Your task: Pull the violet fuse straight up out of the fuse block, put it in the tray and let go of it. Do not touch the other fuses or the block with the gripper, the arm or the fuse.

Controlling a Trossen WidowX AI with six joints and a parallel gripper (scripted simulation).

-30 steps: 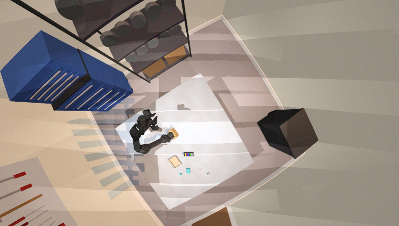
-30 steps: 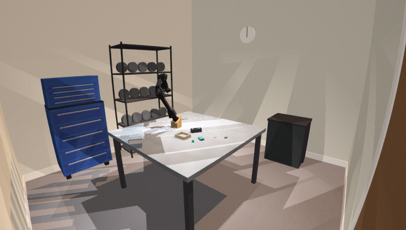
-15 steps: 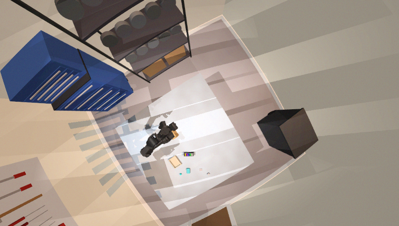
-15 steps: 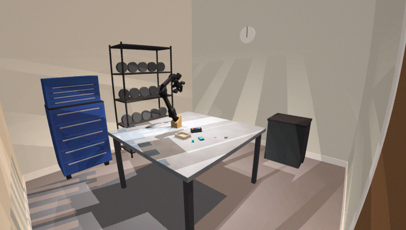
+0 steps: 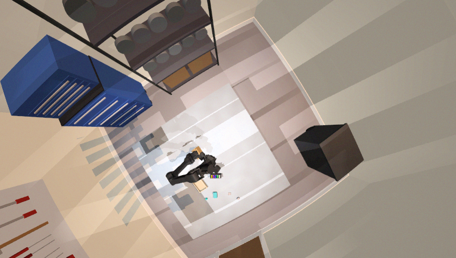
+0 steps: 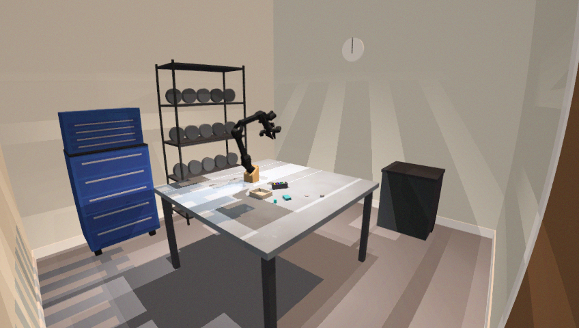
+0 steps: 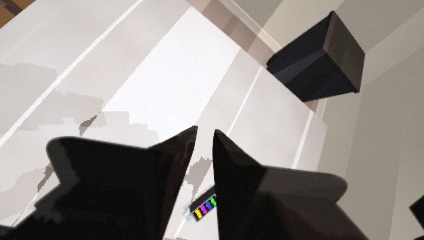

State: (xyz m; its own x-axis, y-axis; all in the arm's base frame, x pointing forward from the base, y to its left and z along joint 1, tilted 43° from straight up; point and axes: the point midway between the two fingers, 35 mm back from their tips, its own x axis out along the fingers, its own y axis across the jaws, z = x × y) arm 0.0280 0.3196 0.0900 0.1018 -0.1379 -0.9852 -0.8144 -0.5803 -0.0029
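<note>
Now: the shallow tan tray 34 cm to the right of my gripper tip, 34 cm below it and 25 cm ahead of it. The rest, counted from my gripper tip: teal block (42 cm ahead, 33 cm below, 24 cm to the right).
</note>
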